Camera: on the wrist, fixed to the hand. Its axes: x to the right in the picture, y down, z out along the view.
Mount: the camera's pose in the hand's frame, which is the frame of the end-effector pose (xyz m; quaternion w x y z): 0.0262 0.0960 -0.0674 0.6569 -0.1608 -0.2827 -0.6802
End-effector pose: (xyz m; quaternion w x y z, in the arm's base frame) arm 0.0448 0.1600 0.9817 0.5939 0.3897 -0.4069 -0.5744
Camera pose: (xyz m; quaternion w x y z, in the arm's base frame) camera 0.1428 0.1370 1.0473 0.0529 -0.2749 0.0777 0.9569
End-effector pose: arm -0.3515 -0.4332 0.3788 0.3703 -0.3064 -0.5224 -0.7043
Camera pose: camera -0.2878 -0.5206 0.4312 0.4328 0.1046 0.5430 0.7119
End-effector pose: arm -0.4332 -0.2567 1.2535 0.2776 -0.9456 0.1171 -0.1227
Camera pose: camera -0.4433 -0.3763 1.2597 0.0201 0.7802 0.6250 -0.0167
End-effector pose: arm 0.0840 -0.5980 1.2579 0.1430 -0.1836 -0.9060 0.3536
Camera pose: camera 0.1091 -0.4815 1.2425 0.0488 0.5726 -0.8173 0.0412
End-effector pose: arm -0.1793 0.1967 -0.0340 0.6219 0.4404 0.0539 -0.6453
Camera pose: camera -0.0597 0.1973 -0.0456 0.0556 -0.0298 0.2629 -0.9628
